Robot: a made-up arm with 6 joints.
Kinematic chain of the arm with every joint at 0, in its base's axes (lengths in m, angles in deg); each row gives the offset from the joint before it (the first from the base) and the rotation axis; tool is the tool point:
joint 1: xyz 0 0 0.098 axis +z
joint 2: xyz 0 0.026 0 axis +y
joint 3: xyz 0 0 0.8 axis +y
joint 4: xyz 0 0 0.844 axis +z
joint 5: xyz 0 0 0 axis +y
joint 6: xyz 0 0 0.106 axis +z
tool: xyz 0 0 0
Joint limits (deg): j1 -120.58..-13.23 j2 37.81..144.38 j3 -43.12..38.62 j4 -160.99..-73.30 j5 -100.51..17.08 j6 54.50..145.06
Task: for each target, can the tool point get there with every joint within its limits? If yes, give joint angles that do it. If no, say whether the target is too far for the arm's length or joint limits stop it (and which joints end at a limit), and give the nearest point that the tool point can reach.
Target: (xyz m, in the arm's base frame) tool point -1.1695 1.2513 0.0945
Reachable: no: joint limits stop it (at a limit: joint 1, joint 2, joint 3, joint 4, joint 5) | nearest point -0.1134 -0.3097 -1.3707 | short by 2.387 m
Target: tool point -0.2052 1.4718 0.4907
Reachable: no: joint limits stop it (at a limit: joint 1, joint 2, joint 3, joint 4, joint 5) | nearest point 0.4029 0.0345 1.5484 | short by 1.885 m
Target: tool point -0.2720 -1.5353 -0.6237
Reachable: yes | joints -102.75 105.29 16.63 -110.74 -28.65 118.64
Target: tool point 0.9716 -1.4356 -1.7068
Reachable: no: too far | nearest point 0.6795 -1.0041 -1.1643 | short by 0.752 m
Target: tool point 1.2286 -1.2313 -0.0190
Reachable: yes | joints -46.83 89.91 6.74 -107.67 -15.87 84.32
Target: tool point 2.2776 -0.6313 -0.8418
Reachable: no: too far | nearest point 1.5673 -0.4344 -0.5487 | short by 0.793 m
